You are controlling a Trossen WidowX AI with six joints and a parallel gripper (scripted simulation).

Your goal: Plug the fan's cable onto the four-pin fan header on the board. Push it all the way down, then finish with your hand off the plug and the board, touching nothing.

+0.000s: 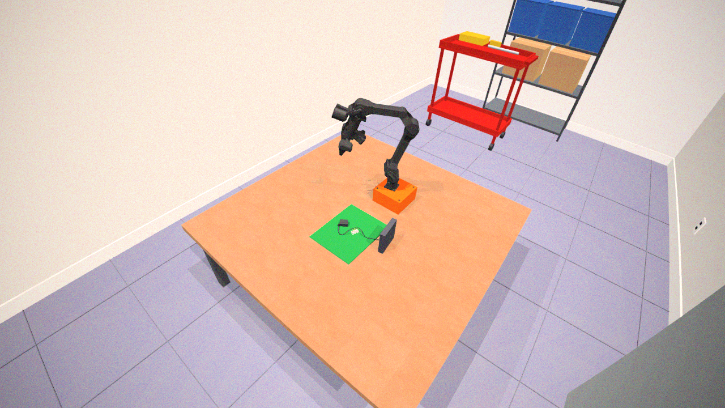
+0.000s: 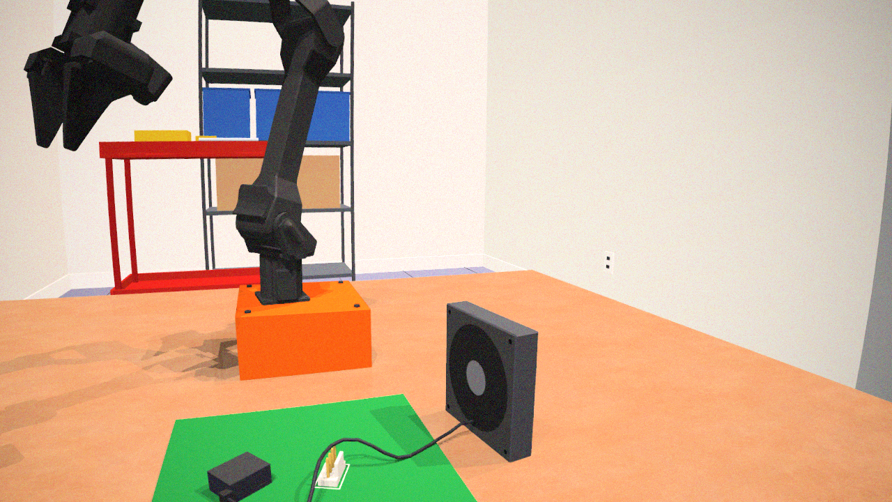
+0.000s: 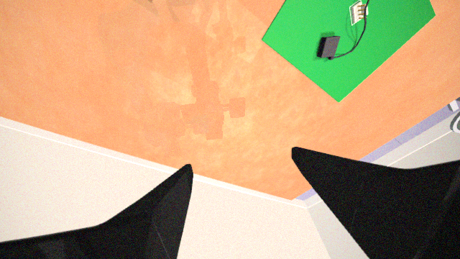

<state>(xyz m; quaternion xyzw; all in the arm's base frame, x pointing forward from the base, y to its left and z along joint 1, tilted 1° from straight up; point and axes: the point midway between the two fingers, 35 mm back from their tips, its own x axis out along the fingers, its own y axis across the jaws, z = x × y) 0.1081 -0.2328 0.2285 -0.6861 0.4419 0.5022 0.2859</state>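
Now: the black fan plug 190 mm ahead of my gripper tip, 140 mm to the left of it and 270 mm below it. Round my gripper tip: black fan (190 mm ahead, 360 mm to the left, 220 mm below); white four-pin header (210 mm ahead, 210 mm to the left, 280 mm below); green board (220 mm ahead, 190 mm to the left, 290 mm below).
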